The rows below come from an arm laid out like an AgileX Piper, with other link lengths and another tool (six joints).
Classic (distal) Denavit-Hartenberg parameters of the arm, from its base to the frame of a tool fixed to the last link. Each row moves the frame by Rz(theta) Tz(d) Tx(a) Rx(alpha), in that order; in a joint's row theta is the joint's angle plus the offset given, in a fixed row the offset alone. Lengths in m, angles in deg.
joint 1: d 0.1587, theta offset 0, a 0, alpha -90
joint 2: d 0, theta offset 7.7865, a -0.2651, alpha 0
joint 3: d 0, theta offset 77.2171, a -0.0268, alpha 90
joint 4: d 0.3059, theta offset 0, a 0, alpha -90
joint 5: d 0, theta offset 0, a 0, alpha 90
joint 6: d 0.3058, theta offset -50, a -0.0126, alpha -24.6
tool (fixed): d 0.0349, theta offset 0, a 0, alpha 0
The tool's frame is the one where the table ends.
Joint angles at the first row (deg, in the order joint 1, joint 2, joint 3, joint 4, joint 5, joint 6):
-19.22, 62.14, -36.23, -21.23, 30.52, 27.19
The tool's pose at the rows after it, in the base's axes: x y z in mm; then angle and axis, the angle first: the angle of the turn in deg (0 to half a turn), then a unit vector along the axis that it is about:
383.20 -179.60 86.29 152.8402 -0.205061 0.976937 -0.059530
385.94 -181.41 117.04 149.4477 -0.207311 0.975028 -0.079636
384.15 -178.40 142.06 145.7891 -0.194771 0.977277 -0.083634
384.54 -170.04 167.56 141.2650 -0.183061 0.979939 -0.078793
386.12 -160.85 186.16 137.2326 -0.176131 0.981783 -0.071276
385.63 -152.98 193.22 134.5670 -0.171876 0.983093 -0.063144
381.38 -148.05 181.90 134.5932 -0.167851 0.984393 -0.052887
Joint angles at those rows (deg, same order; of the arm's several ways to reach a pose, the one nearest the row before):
-19.22, 58.46, -35.29, -21.32, 30.52, 27.18
-19.22, 54.13, -35.25, -21.45, 30.75, 27.18
-19.22, 49.87, -35.14, -19.98, 31.86, 27.92
-19.22, 45.75, -35.16, -16.94, 32.54, 28.06
-19.22, 42.59, -34.72, -14.04, 32.24, 28.06
-19.22, 40.09, -33.40, -11.89, 31.54, 28.06
-19.22, 38.92, -31.40, -10.88, 31.31, 28.06

